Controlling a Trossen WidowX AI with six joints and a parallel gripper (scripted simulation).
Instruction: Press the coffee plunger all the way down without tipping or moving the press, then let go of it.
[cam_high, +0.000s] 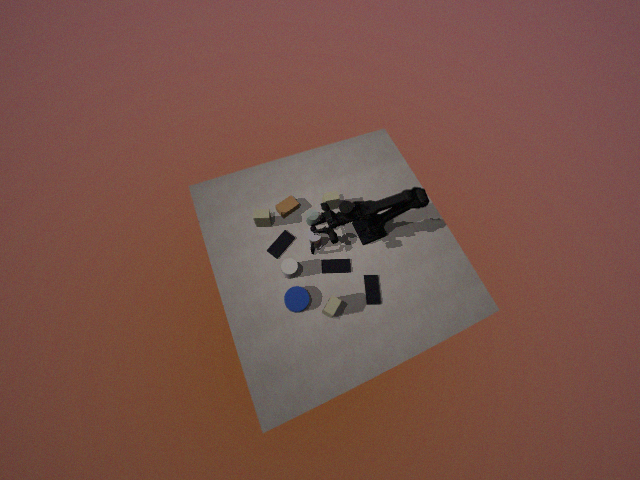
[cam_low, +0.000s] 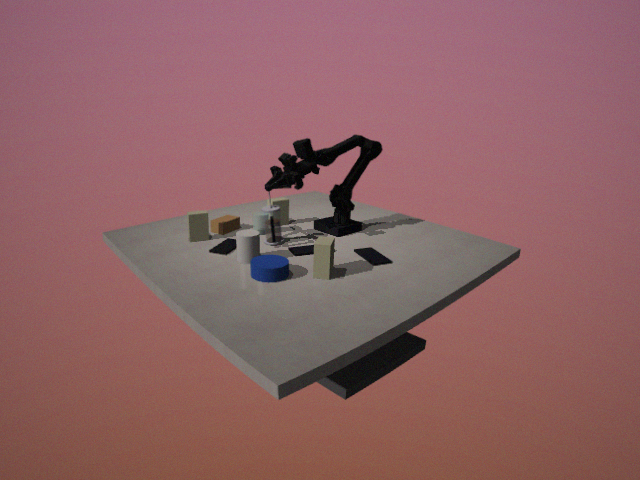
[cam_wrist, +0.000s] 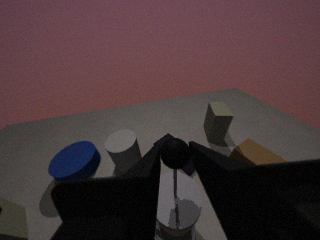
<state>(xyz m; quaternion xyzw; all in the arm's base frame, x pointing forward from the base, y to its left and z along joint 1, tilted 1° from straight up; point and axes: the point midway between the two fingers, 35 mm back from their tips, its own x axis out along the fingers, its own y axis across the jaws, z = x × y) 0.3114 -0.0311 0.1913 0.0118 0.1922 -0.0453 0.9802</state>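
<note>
Now: the coffee press 10 mm behind my gripper tip, 10 mm to the left of it and 110 mm below it. Also, from my gripper tip: white cylinder: 140 mm ahead, 110 mm to the left, 170 mm below; orange block: 50 mm ahead, 240 mm to the right, 190 mm below; pale green cylinder: 50 mm behind, 130 mm to the right, 180 mm below.
</note>
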